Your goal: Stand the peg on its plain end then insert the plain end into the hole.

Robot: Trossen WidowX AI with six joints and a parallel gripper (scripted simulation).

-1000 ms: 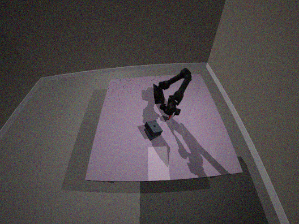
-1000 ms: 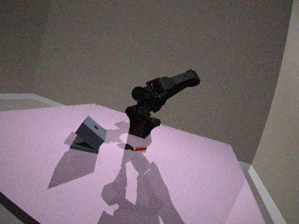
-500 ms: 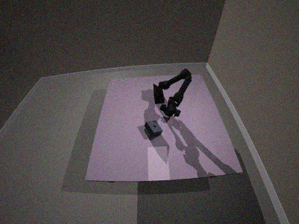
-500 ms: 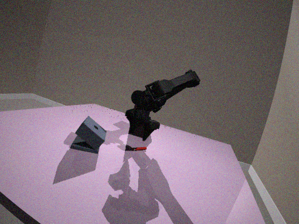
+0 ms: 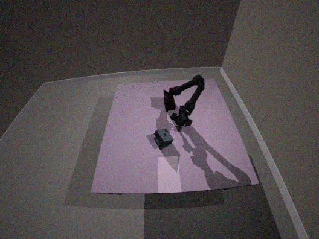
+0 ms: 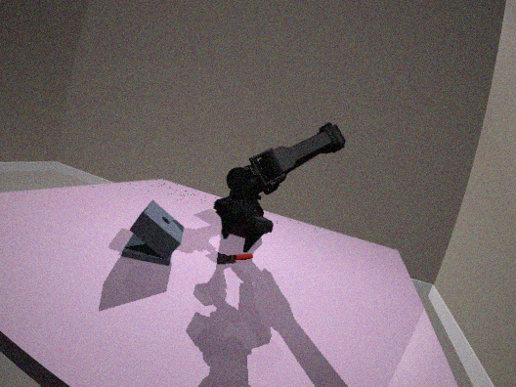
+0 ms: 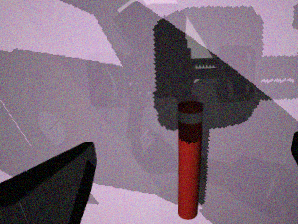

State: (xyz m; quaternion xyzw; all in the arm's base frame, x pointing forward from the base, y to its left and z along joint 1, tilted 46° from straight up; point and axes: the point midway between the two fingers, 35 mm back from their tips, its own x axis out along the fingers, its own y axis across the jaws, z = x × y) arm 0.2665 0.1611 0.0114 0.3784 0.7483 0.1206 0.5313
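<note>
The red peg lies 10 mm behind my gripper tip, 10 mm to the left of it and 40 mm below it. From my gripper tip the other things lie so: sloped panel (140 mm ahead, 150 mm to the right, 20 mm above).
</note>
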